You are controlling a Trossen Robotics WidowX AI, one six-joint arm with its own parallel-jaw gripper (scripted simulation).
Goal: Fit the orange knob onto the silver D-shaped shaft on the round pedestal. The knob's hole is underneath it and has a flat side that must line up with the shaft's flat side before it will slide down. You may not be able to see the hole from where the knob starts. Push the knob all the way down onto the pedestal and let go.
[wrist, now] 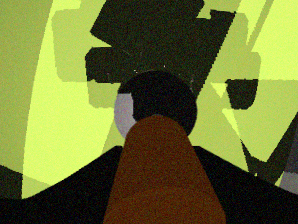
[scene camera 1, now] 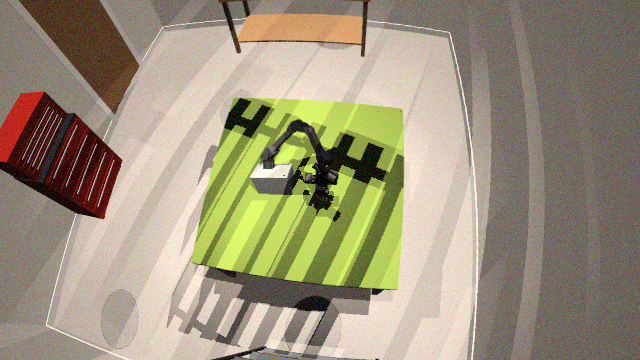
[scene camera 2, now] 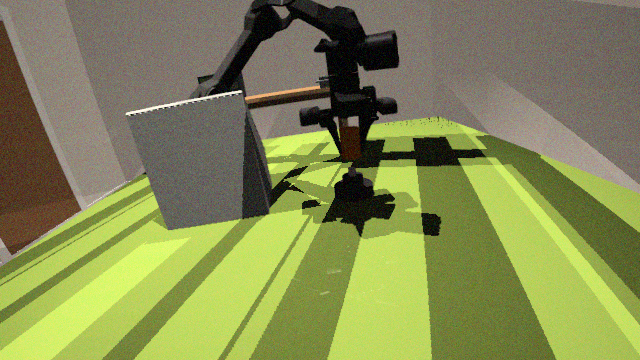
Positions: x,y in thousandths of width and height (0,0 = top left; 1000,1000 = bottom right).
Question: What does my gripper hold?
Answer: An orange knob.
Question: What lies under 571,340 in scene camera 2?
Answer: My gripper.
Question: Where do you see a round dark pedestal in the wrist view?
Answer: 518,417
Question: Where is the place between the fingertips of my gripper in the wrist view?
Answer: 529,685
